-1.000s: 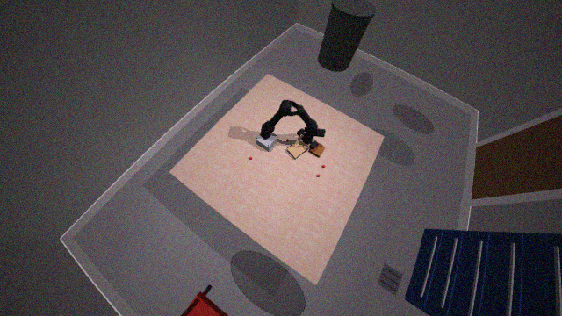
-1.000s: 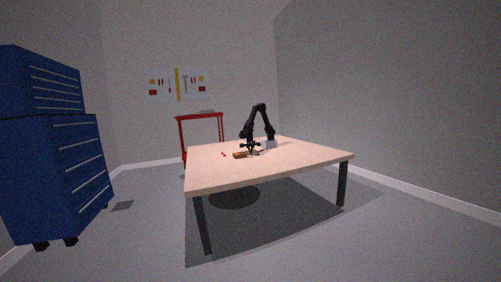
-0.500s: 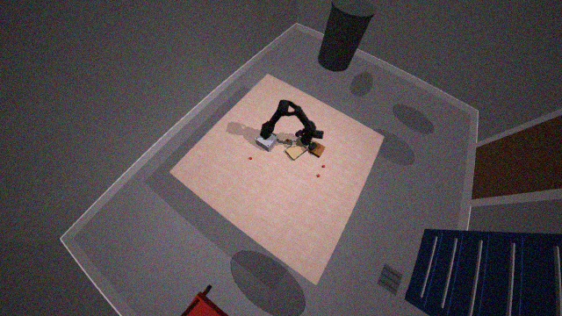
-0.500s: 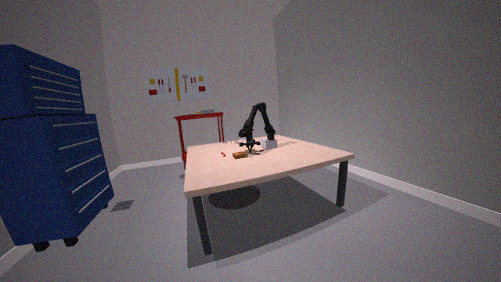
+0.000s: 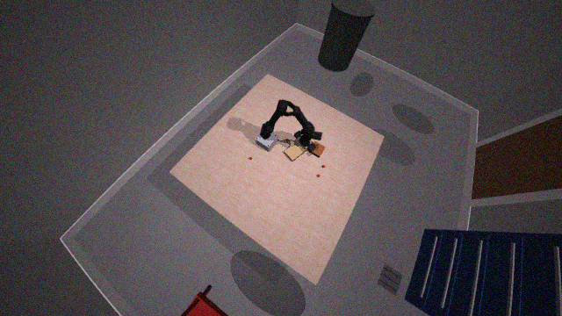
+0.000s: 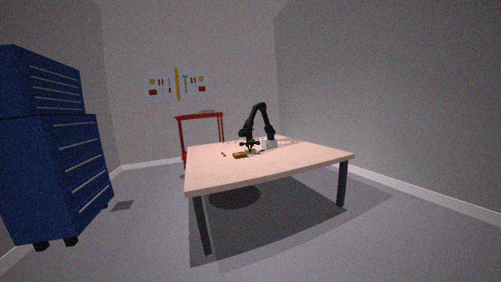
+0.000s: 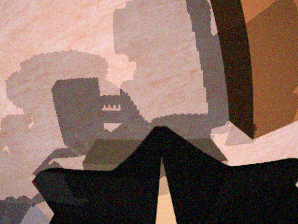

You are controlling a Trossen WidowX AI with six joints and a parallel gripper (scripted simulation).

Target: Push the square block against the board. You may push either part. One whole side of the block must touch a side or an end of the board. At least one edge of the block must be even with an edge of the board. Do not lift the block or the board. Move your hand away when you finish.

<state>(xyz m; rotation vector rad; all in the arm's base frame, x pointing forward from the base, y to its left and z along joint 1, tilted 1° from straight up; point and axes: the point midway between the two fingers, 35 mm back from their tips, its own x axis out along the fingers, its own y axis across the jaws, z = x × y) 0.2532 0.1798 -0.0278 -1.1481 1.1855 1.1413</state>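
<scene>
The pale tan flat piece is 9 cm to the right of my gripper tip and 1 cm behind it. Round my gripper tip: square block (10 cm ahead, 6 cm to the left).
</scene>
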